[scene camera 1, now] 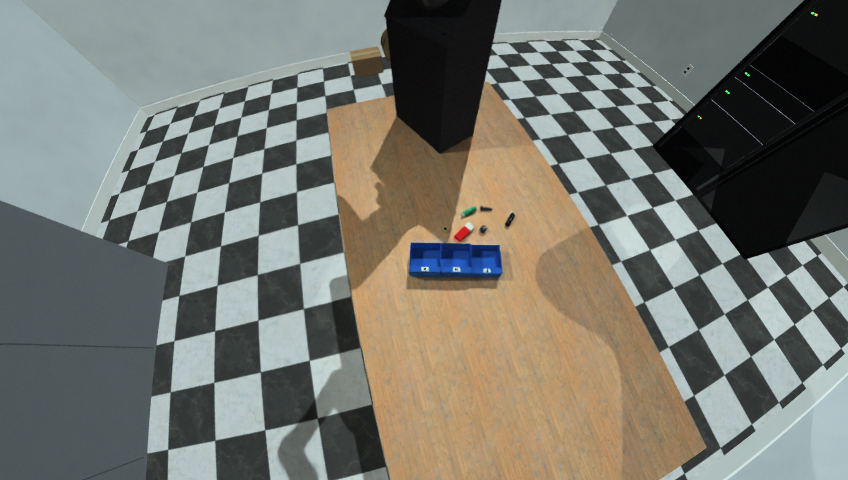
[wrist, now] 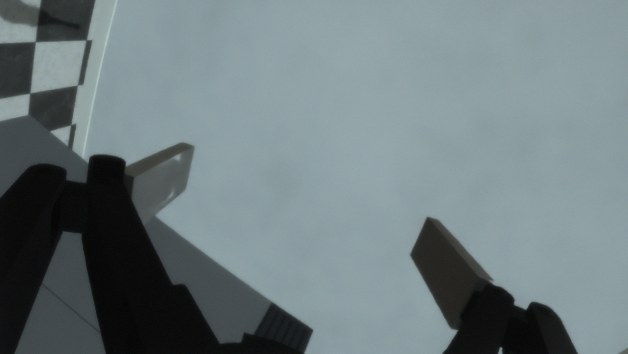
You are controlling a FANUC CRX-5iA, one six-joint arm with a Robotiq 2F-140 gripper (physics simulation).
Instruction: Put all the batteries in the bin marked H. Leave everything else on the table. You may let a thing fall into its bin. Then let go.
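Frame: origin at the arm's base, x ahead, y left, z up, level; centimetres.
Seen in the pictures: gripper, fingertip midpoint: (wrist: 307, 203).
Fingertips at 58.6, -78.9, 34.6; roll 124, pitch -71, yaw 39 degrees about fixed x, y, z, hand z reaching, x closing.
Note:
A point is followed by its place in that frame, as x, y, z.
A blue three-compartment bin (scene camera 1: 455, 274) @(59.5, -16.2, -44.2) stands on the table in the scene view. Each compartment has a small white label on its front; the letters are too small to read surely. Behind it lie a green cylinder with a pale end (scene camera 1: 468, 211) @(41.8, -4.1, -45.5), a black cylinder-like piece (scene camera 1: 509, 219) @(48.7, 7.0, -45.4), a small black screw-like piece (scene camera 1: 486, 208) @(42.4, 2.0, -45.9), a dark round piece (scene camera 1: 483, 228) @(48.9, -2.4, -45.2), a red and white block (scene camera 1: 463, 231) @(47.7, -8.5, -45.5) and a tiny yellow-green piece (scene camera 1: 445, 228) @(44.8, -13.1, -45.8). Which are batteries is hard to tell. My gripper (wrist: 307, 203) @(58.6, -78.9, 34.6) is open and empty, away from them, facing a pale wall.
A tall black pedestal (scene camera 1: 437, 77) @(11.5, -4.2, -19.6) stands at the far end of the wooden table (scene camera 1: 505, 368) @(86.2, -12.9, -46.8). A black cabinet with small lights (scene camera 1: 767, 130) is at the right, a grey cabinet (scene camera 1: 77, 309) at the left. A brown box (scene camera 1: 365, 61) shows beyond the table.

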